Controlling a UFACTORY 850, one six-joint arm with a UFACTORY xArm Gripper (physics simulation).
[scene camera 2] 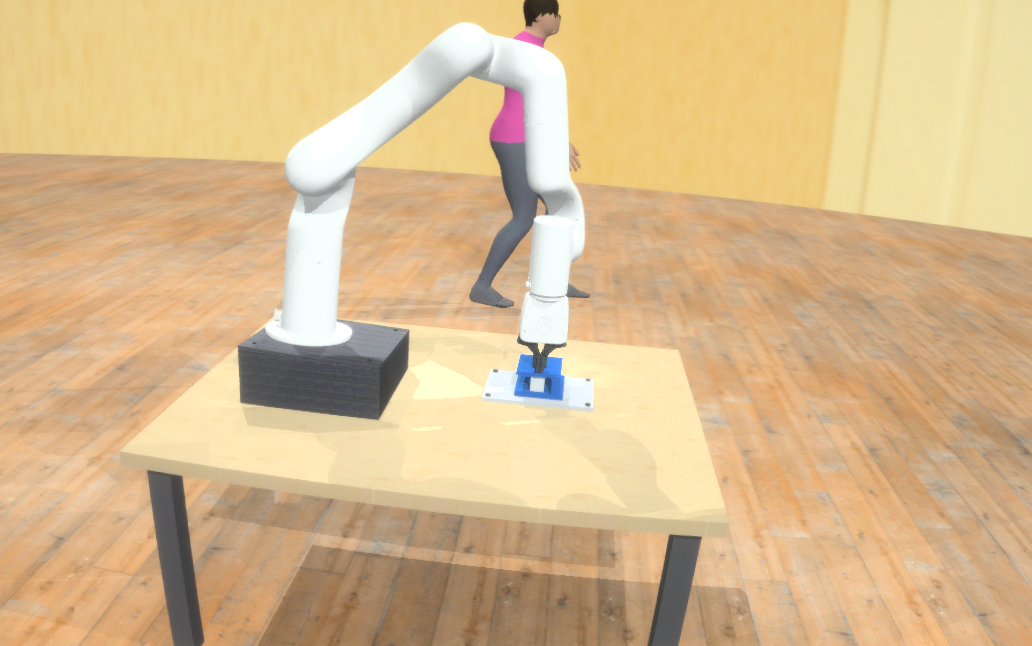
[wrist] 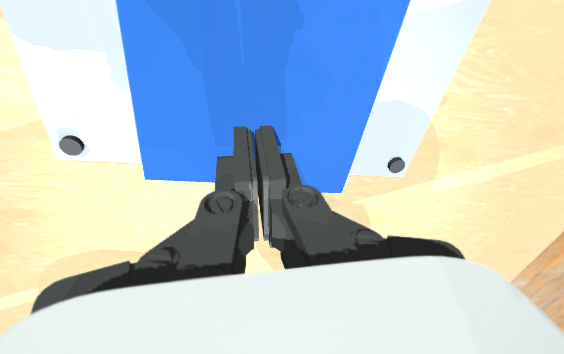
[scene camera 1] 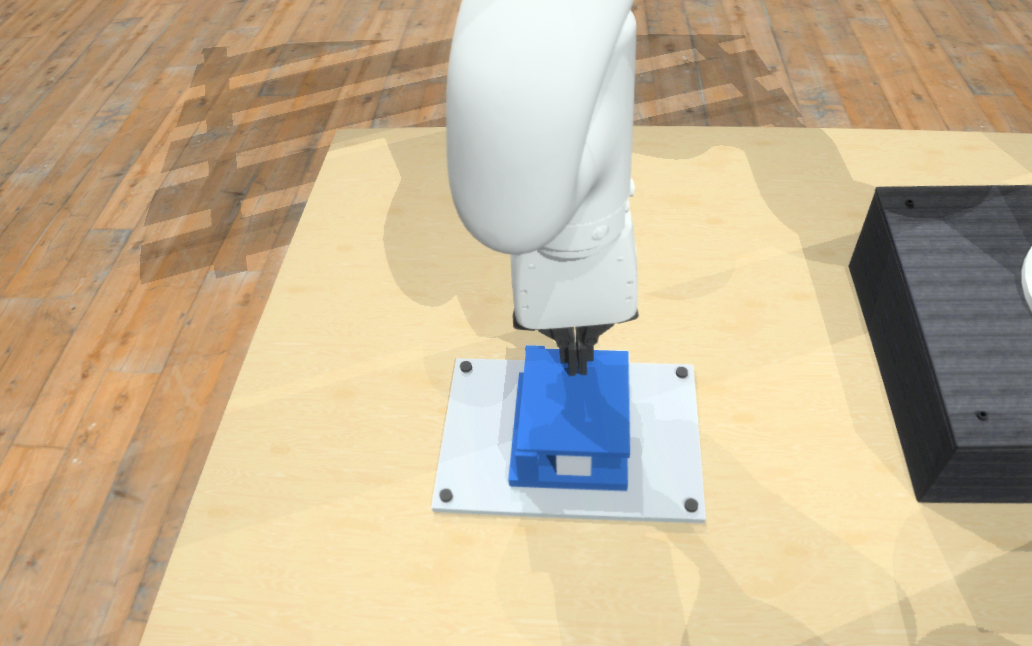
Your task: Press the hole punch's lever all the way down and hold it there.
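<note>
The blue hole punch sits on a white plate (scene camera 1: 476,457) (scene camera 2: 498,394) (wrist: 85,100). Its broad blue lever (scene camera 1: 571,422) (scene camera 2: 553,366) (wrist: 325,100) lies about level above the blue base (scene camera 1: 567,482) (scene camera 2: 529,394), with a light grey block (scene camera 1: 573,464) (scene camera 2: 536,383) showing between them. My gripper (scene camera 1: 577,373) (scene camera 2: 538,370) (wrist: 253,155) is shut with nothing between its fingers. It points down with its fingertips at the lever's top face, near the edge farthest from scene camera 1. Exact contact under the tips is hidden.
The plate has dark screws at its corners and lies on the wooden table (scene camera 1: 342,457) (scene camera 2: 426,464). The arm's black base box (scene camera 1: 932,327) (scene camera 2: 308,380) stands at the table's other end. A person in a pink top (scene camera 2: 508,121) is behind the table in scene camera 2.
</note>
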